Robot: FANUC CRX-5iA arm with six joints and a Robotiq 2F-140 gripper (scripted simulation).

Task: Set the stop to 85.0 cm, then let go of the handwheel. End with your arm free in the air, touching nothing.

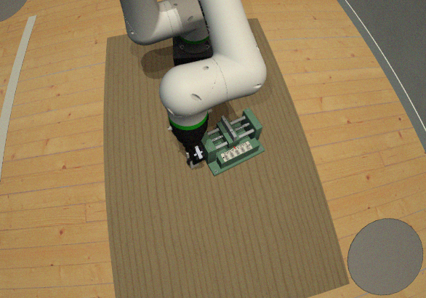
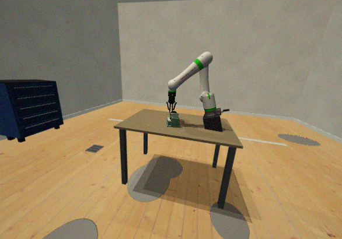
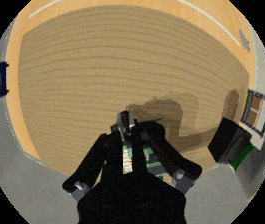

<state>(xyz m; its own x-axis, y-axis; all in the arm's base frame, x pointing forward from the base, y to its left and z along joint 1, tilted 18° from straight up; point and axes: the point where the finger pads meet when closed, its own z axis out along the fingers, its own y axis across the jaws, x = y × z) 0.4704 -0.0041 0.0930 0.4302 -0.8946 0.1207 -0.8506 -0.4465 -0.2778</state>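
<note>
The stop block lies 12 cm to the left of my hand, 8 cm behind it and 1 cm above it.
</note>
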